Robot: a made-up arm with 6 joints.
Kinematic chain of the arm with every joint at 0, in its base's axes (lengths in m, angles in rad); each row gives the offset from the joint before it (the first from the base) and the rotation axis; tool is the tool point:
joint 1: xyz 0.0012 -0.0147 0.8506 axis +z
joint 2: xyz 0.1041 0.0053 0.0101 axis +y
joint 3: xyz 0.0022 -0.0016 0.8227 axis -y
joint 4: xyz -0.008 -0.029 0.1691 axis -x
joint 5: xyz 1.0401 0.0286 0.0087 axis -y
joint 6: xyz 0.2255 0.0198 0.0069 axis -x
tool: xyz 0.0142 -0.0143 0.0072
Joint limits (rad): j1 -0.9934..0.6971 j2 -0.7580..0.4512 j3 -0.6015..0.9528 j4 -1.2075..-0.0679 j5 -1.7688..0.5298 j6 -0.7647..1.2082
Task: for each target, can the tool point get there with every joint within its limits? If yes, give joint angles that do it. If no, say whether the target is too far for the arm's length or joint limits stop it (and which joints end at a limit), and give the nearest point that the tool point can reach.
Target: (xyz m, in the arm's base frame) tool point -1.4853 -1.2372 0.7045
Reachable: no: joint limits stop it (at a limit: joint 1, joint 2, joint 3, joint 4, joint 5) | nearest point 0.5151 -0.7622 0.7127 | short by 2.056 m
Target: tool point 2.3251 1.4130 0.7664
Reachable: no: too far | nearest point 1.4305 0.8634 1.1533 | short by 1.119 m
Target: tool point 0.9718 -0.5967 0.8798
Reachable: yes | joints -0.6373 0.2979 -0.4689 -0.4960 -1.3559 -0.2878
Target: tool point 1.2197 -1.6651 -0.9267
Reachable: no: too far | nearest point 0.7418 -1.0178 0.5807 | short by 1.709 m
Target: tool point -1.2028 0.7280 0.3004
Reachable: no: joint limits stop it (at a limit: joint 1, joint 2, joint 3, joint 5, joint 6) | nearest point 0.6509 0.6961 0.7197 | short by 1.901 m
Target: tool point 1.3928 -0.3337 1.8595
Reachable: yes | joints -0.3394 0.3415 0.5248 -0.7838 -1.5244 0.2163
